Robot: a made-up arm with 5 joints. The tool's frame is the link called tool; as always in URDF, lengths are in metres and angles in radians. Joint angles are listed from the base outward. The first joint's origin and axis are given. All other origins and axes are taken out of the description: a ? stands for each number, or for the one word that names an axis. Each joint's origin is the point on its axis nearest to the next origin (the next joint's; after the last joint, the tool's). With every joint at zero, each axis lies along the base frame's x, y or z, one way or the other. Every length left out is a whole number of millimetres.
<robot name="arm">
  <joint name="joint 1" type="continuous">
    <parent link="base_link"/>
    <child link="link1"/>
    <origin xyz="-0.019 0 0.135" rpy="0 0 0"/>
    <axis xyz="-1 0 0"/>
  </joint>
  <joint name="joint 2" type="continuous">
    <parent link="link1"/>
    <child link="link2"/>
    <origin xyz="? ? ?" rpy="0 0 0"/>
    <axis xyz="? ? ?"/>
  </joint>
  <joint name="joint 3" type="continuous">
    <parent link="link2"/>
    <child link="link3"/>
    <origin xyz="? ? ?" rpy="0 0 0"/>
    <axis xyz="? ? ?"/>
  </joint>
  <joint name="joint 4" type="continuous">
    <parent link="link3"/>
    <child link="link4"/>
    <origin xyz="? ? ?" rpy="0 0 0"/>
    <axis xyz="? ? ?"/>
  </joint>
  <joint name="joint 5" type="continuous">
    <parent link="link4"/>
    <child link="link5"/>
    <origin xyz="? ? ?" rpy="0 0 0"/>
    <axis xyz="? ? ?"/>
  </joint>
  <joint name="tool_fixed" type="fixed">
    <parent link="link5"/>
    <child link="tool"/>
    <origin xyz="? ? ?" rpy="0 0 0"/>
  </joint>
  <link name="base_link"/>
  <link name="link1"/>
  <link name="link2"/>
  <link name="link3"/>
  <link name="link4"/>
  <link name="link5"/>
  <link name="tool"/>
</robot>
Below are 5 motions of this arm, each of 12 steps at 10 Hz.
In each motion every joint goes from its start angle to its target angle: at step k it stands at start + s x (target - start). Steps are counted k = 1, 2, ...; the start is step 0. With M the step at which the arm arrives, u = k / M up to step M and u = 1 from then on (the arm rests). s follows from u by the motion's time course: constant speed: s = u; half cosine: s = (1 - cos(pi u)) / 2; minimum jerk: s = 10 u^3 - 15 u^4 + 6 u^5.
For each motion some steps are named. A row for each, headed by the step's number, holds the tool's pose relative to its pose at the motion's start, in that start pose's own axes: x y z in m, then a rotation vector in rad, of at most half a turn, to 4 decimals.
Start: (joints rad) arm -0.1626 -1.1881 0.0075 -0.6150 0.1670
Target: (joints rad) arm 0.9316 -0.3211 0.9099 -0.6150 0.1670
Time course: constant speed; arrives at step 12
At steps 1, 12:
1: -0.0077 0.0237 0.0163 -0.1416 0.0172 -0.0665
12: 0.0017 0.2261 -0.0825 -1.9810 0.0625 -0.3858

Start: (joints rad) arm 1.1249 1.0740 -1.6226 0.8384 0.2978
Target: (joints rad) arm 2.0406 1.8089 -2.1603 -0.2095 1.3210
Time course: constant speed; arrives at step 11
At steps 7, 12:
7: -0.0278 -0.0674 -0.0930 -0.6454 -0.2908 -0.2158
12: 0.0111 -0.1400 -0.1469 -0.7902 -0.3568 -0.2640

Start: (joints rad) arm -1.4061 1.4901 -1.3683 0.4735 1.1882
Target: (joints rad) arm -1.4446 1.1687 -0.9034 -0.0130 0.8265
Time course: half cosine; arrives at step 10
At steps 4, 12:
4: 0.0186 -0.0116 0.0226 0.0195 0.2046 0.0824
12: 0.0589 -0.0197 0.0579 -0.0184 0.5288 0.1446

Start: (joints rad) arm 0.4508 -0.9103 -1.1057 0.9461 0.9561
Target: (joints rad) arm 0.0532 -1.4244 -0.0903 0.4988 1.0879
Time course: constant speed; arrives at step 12
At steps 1, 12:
1: 0.0049 -0.0025 -0.0022 -0.0303 0.0325 0.0585
12: 0.0217 0.0197 -0.0336 -0.7492 0.0815 0.5648

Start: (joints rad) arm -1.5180 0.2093 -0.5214 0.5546 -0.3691
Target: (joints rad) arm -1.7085 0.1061 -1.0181 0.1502 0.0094
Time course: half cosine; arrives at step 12
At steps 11, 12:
11: -0.0443 -0.0935 -0.0174 0.2980 -0.2022 -0.2919
12: -0.0448 -0.0951 -0.0182 0.3040 -0.2022 -0.2976

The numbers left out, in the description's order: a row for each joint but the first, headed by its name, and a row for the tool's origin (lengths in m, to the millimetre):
joint 2: xyz 0 -0.036 -0.107, axis 0 0 -1
joint 3: xyz -0.144 0.004 0, axis -1 0 0
joint 4: xyz 0 0.014 0.152, axis 0 0 1
joint 5: xyz -0.016 -0.046 0, axis -1 0 0
tool: xyz 0 0.043 0.022

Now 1 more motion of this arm.
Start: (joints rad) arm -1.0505 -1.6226 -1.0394 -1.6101 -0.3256
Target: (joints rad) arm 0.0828 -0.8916 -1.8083 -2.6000 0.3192
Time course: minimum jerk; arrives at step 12
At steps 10, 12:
10: -0.1723 -0.0359 -0.0083 -0.0893 0.5373 -2.0740
12: -0.1809 -0.0346 -0.0109 -0.0603 0.5762 -2.1258

